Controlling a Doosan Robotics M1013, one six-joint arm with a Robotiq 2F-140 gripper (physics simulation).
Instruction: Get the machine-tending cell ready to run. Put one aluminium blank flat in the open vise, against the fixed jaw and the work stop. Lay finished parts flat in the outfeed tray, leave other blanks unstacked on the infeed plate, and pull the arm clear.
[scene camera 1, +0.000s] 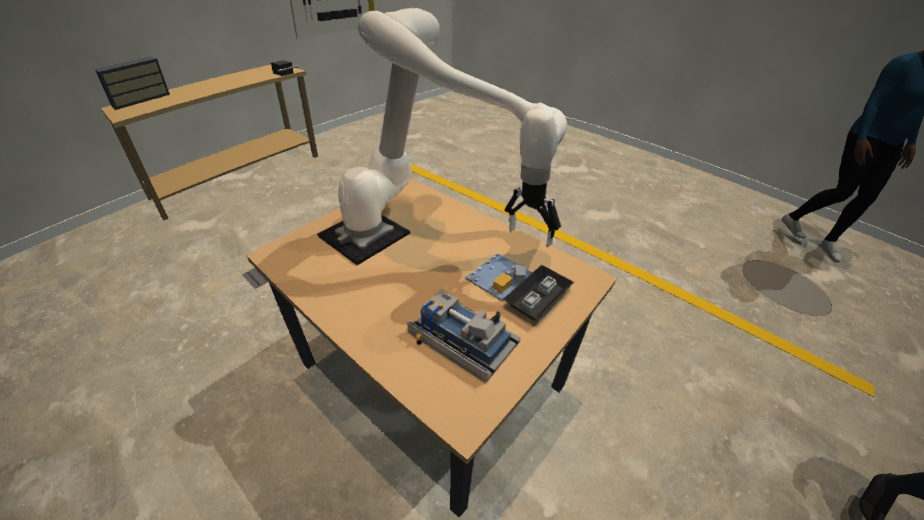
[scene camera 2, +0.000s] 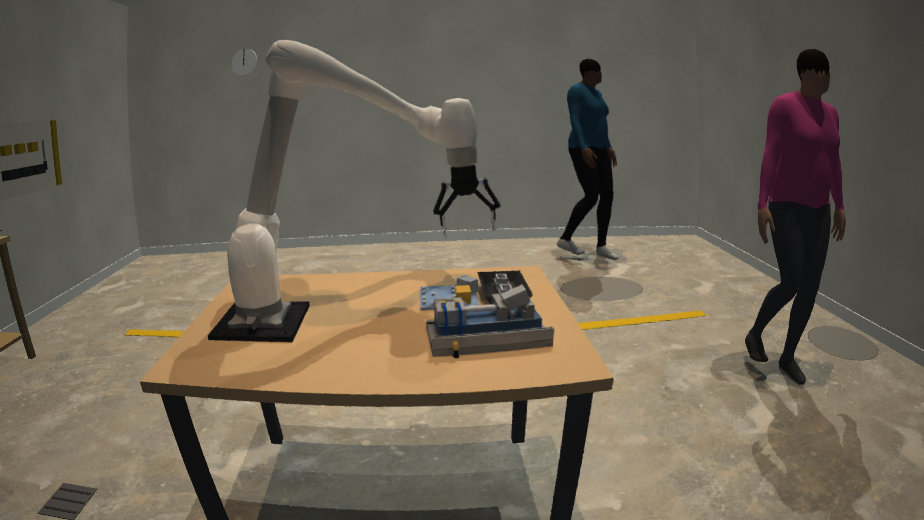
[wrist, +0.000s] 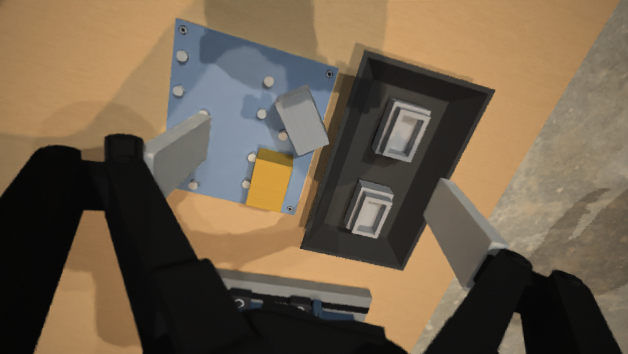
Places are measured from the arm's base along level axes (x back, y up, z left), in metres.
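Pixels of known places: gripper, fingertip midpoint: (scene camera 1: 530, 237) (scene camera 2: 469, 233) (wrist: 322, 168); arm's base, link origin: (scene camera 1: 364, 231) (scene camera 2: 260, 317).
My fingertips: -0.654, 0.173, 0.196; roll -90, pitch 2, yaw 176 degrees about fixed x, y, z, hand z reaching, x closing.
Note:
For each thing: its top centre in the pictures, then the offset to it from my fingertips, as dx, dy, dz.
- infeed plate, top centre: (wrist: 243, 130) (scene camera 2: 448, 295) (scene camera 1: 499, 275) +0.072, -0.180, -0.047
- grey blank, top centre: (wrist: 302, 124) (scene camera 2: 467, 278) (scene camera 1: 520, 269) +0.010, -0.139, -0.013
- grey block, top centre: (scene camera 2: 515, 287) (scene camera 1: 482, 321) -0.070, -0.055, -0.362
- vise, top centre: (scene camera 2: 487, 300) (scene camera 1: 464, 316) -0.001, -0.089, -0.353
- orange block, top centre: (wrist: 268, 186) (scene camera 2: 463, 288) (scene camera 1: 502, 279) +0.032, -0.144, -0.094
- grey rail, top centre: (scene camera 2: 494, 332) (scene camera 1: 445, 345) -0.003, -0.138, -0.442
My gripper (scene camera 1: 531, 231) (scene camera 2: 468, 227) (wrist: 322, 168) is wide open and empty, high above the infeed plate (scene camera 1: 481, 276) (scene camera 2: 429, 297) (wrist: 225, 75) and the black outfeed tray (scene camera 1: 549, 300) (scene camera 2: 522, 281) (wrist: 452, 130). A grey blank (scene camera 1: 519, 271) (scene camera 2: 466, 283) (wrist: 302, 121) lies at an angle by a pin on the plate and looks tilted. Two finished parts with pockets, one (scene camera 1: 548, 283) (wrist: 402, 131) and another (scene camera 1: 532, 298) (wrist: 370, 210), lie apart in the tray. A grey block (scene camera 1: 481, 326) (scene camera 2: 512, 297) sits tilted on the vise (scene camera 1: 475, 346) (scene camera 2: 478, 322); its contact with the jaws is unclear.
An orange block (scene camera 1: 502, 280) (scene camera 2: 462, 292) (wrist: 270, 182) lies on the plate's edge beside pins. A grey rail (scene camera 1: 452, 352) (scene camera 2: 491, 339) runs along the vise. Two people, one in blue (scene camera 1: 889, 97) (scene camera 2: 587, 116) and one in pink (scene camera 2: 801, 155), are on the floor beyond the table.

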